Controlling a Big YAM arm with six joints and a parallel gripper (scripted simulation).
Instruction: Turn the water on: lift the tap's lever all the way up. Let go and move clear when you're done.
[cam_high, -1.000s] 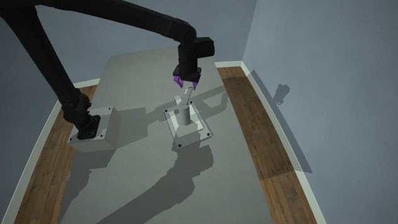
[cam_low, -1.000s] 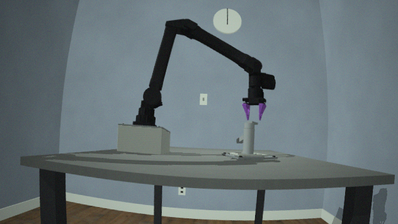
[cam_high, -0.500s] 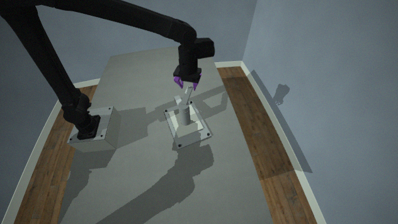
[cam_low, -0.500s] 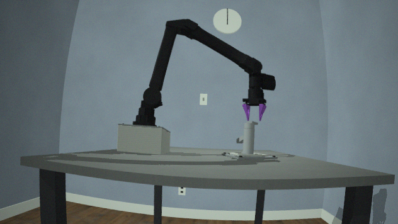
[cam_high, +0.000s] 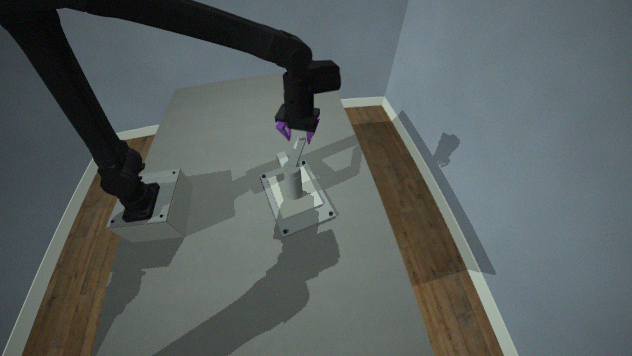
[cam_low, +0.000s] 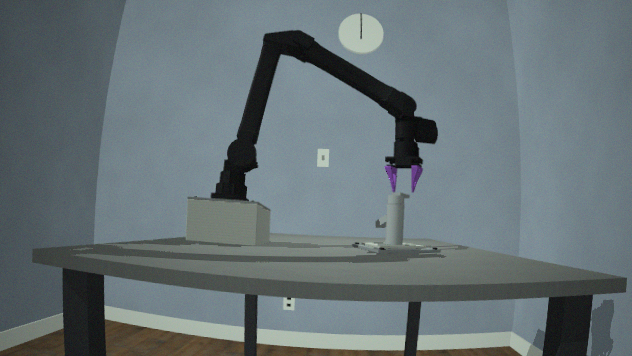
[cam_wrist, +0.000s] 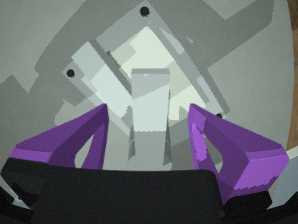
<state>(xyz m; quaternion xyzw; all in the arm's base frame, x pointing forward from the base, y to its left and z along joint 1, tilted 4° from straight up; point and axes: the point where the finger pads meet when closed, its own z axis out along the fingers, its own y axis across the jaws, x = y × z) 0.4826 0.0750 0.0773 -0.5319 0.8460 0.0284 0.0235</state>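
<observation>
The lever is 10 mm behind my hand, 30 mm to the right of it and 20 mm below it. The rest, counted from my hand: tap (30 mm behind, 50 mm to the right, 70 mm below).
</observation>
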